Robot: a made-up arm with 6 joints. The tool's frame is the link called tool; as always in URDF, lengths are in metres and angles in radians. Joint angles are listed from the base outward. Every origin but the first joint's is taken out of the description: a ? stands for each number. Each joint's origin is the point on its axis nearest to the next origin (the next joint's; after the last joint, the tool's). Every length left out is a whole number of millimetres.
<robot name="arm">
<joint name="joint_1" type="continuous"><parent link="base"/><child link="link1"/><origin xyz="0.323 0 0.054" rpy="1.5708 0 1.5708"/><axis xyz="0 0 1"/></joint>
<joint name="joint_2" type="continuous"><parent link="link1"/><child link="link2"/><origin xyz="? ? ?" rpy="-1.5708 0 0"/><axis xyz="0 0 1"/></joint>
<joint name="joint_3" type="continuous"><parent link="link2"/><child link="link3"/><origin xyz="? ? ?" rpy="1.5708 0 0"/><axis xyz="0 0 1"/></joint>
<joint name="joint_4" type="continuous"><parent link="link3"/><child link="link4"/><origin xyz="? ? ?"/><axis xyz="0 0 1"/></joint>
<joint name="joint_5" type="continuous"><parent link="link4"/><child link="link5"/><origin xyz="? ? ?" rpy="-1.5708 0 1.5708"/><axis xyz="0 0 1"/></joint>
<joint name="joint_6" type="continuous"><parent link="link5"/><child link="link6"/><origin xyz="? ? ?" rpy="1.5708 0 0"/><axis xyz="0 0 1"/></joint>
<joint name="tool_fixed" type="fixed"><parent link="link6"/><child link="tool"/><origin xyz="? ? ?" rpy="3.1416 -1.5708 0"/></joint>
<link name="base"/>
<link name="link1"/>
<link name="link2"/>
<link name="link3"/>
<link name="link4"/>
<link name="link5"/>
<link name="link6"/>
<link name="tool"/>
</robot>
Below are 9 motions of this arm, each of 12 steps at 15 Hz.
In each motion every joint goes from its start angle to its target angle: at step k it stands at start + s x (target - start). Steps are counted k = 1, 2, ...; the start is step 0. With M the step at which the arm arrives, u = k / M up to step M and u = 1 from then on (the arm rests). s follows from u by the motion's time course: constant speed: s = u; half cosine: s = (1 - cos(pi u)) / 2; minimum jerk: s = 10 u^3 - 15 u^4 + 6 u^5.
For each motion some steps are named. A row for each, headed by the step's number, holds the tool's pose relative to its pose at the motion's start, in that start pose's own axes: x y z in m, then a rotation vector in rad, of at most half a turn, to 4 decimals.
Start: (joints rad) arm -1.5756 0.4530 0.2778 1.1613 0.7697 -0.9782
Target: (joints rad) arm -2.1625 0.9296 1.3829 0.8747 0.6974 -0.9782
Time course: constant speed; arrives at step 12
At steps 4, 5, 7, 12:
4: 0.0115 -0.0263 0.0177 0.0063 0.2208 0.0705
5: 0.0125 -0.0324 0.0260 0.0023 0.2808 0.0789
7: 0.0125 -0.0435 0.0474 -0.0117 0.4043 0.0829
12: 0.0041 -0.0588 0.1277 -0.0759 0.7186 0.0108

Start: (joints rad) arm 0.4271 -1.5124 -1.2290 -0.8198 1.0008 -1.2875
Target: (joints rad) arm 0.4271 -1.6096 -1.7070 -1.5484 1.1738 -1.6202
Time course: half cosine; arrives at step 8
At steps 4, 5, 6, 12:
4: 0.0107 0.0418 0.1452 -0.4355 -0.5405 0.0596
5: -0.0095 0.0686 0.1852 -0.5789 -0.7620 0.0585
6: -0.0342 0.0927 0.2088 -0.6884 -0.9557 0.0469
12: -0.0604 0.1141 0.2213 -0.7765 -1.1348 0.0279

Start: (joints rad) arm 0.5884 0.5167 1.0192 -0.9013 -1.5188 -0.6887
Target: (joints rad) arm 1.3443 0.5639 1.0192 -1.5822 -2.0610 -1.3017
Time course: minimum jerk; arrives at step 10
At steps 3, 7, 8, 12:
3: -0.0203 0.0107 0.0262 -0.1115 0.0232 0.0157
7: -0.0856 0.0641 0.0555 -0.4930 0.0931 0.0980
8: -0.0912 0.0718 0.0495 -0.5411 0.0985 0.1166
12: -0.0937 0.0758 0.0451 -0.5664 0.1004 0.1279

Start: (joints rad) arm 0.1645 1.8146 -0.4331 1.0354 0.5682 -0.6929
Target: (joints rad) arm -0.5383 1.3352 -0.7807 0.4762 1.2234 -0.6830
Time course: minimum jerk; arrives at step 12
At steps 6, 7, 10, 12:
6: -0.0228 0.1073 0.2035 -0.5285 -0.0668 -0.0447
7: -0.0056 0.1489 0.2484 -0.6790 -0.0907 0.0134
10: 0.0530 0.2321 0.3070 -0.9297 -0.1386 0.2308
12: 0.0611 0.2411 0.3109 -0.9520 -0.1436 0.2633

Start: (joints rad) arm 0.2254 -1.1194 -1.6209 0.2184 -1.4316 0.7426
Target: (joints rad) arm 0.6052 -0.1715 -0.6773 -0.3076 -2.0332 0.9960
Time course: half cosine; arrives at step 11
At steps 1, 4, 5, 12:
1: 0.0033 -0.0019 0.0000 -0.0033 0.0048 0.0134
4: 0.0498 -0.0227 0.0060 -0.0695 0.0813 0.1871
5: 0.0736 -0.0299 0.0129 -0.1180 0.1248 0.2682
12: 0.1717 -0.0356 0.0608 -0.4176 0.2885 0.5494

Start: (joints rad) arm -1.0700 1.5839 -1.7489 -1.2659 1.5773 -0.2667
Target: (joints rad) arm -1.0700 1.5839 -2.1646 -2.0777 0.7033 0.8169
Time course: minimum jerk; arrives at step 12
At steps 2, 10, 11, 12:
2: 0.0221 -0.0019 -0.0059 0.0381 0.0194 0.0498
10: 0.3175 0.2876 -0.0743 0.3971 0.9933 0.8856
11: 0.3156 0.2990 -0.0727 0.3855 1.0291 0.8917
12: 0.3152 0.3008 -0.0723 0.3834 1.0350 0.8925

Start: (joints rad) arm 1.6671 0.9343 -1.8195 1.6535 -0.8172 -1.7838
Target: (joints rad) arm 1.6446 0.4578 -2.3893 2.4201 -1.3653 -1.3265
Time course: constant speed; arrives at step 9
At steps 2, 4, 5, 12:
2: 0.0374 -0.0056 -0.0729 0.2076 0.0123 0.1448
4: 0.0702 0.0089 -0.1454 0.4190 0.0281 0.2821
5: 0.0841 0.0235 -0.1800 0.5255 0.0370 0.3482
12: 0.1199 0.1222 -0.2947 0.9535 0.0755 0.5986

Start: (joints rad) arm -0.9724 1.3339 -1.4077 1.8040 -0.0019 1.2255
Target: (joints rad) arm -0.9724 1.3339 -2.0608 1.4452 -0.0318 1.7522
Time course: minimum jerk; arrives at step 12
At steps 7, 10, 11, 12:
7: -0.0034 0.1719 -0.0261 -0.3170 -0.0043 -0.0196
10: -0.0050 0.2299 -0.0669 -0.4679 -0.0130 -0.0270
11: -0.0052 0.2345 -0.0715 -0.4827 -0.0141 -0.0276
12: -0.0052 0.2352 -0.0723 -0.4851 -0.0143 -0.0277

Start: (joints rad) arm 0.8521 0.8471 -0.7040 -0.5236 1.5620 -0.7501
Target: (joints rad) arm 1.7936 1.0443 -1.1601 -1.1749 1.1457 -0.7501
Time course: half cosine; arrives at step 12
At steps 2, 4, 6, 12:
2: 0.0139 -0.0030 0.0130 -0.0421 -0.0210 0.0239
4: 0.0516 -0.0049 0.0574 -0.1736 -0.0639 0.0965
6: 0.1031 0.0142 0.1315 -0.3864 -0.0822 0.2114
12: 0.2165 0.1528 0.2575 -0.8783 0.0502 0.4848

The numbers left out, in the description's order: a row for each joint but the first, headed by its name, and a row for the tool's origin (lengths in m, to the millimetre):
joint_2: 0.056 -0.015 0
joint_3: 0.091 0.01 0
joint_4: 0.084 -0.075 0
joint_5: -0.161 0.112 0
joint_6: 0.096 0.127 0
tool: 0.049 0.252 0

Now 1 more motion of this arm.
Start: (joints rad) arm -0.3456 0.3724 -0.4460 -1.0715 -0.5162 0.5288
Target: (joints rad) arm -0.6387 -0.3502 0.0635 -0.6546 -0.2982 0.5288
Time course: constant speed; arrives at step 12
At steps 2, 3, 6, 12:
2: 0.0445 -0.0172 -0.0051 0.0950 0.0991 0.0009
3: 0.0632 -0.0254 -0.0122 0.1464 0.1433 -0.0070
6: 0.1019 -0.0464 -0.0482 0.3131 0.2500 -0.0620
12: 0.0976 -0.0550 -0.1594 0.6729 0.3183 -0.2937

